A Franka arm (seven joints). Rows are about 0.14 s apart.
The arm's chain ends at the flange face. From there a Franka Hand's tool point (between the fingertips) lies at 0.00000 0.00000 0.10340 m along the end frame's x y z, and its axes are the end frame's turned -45 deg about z.
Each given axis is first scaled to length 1.
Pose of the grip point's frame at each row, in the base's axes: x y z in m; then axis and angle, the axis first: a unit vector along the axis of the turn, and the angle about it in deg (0 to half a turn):
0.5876 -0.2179 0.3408 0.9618 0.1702 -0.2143 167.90
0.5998 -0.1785 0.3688 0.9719 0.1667 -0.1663 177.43
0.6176 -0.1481 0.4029 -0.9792 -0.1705 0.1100 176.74
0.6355 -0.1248 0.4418 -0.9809 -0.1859 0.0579 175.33
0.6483 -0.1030 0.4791 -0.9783 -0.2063 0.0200 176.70
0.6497 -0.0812 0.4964 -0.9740 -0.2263 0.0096 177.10
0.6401 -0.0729 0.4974 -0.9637 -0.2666 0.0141 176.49
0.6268 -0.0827 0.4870 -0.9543 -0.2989 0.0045 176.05
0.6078 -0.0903 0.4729 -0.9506 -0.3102 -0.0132 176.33
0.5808 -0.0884 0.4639 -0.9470 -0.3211 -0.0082 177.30
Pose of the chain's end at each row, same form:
0.6261 -0.1896 0.4325 0.9640 -0.2131 -0.1591 159.39
0.6324 -0.1683 0.4664 0.9649 -0.2186 -0.1455 170.32
0.6409 -0.1500 0.5036 0.9696 -0.2171 -0.1125 178.19
0.6488 -0.1308 0.5442 -0.9766 0.2035 0.0690 178.22
0.6536 -0.1080 0.5822 -0.9825 0.1837 0.0295 177.83
0.6528 -0.0858 0.5996 -0.9863 0.1636 0.0186 177.74
0.6446 -0.0782 0.6006 -0.9922 0.1225 0.0247 177.38
0.6298 -0.0892 0.5902 -0.9959 0.0890 0.0174 176.55
0.6073 -0.0974 0.5761 -0.9970 0.0772 0.0001 176.03
0.5808 -0.0936 0.5672 -0.9978 0.0657 0.0014 177.15

